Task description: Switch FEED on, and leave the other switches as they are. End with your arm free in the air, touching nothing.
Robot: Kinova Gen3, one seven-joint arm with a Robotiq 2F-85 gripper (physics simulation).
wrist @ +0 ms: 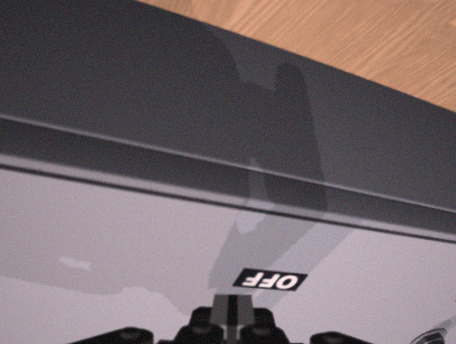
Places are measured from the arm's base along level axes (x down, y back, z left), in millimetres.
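Pixels of known places: gripper, fingertip midpoint: (232, 320).
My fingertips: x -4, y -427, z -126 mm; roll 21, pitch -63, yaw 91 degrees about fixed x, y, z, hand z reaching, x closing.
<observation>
For each thing: its top centre in the pictures, then the offset to it from my fingertips. "spot": a spot on its surface instead. Level surfaces: height alone.
- OFF label, surface spot: (270, 280) spot: dx +14, dy +14, dz +8 mm
- light grey switch panel, surface spot: (125, 220) spot: dx +24, dy +31, dz -50 mm
- round switch base, surface spot: (431, 337) spot: dx -5, dy -15, dz +124 mm
- panel's dark raised rim, surface spot: (125, 158) spot: dx +36, dy +44, dz -55 mm
- wooden table top, surface height: dx +91 mm
My gripper (232, 320) is shut and empty at the bottom centre of the wrist view, with its fingertips pressed together. They show just below an OFF label (270, 280), white on black and upside down, on the light grey switch panel (125, 220). Whether the tips touch the panel cannot be told. Part of a round switch base (431, 337) shows at the bottom right corner; its lever is out of view. The FEED label and the FEED lever do not show in this view, so the position of that switch cannot be seen.
The panel's dark raised rim (125, 158) runs across the view, with the dark side of the box (100, 75) beyond it. The wooden table top (380, 40) shows at the upper right. Shadows of the arm fall over the box side, rim and panel.
</observation>
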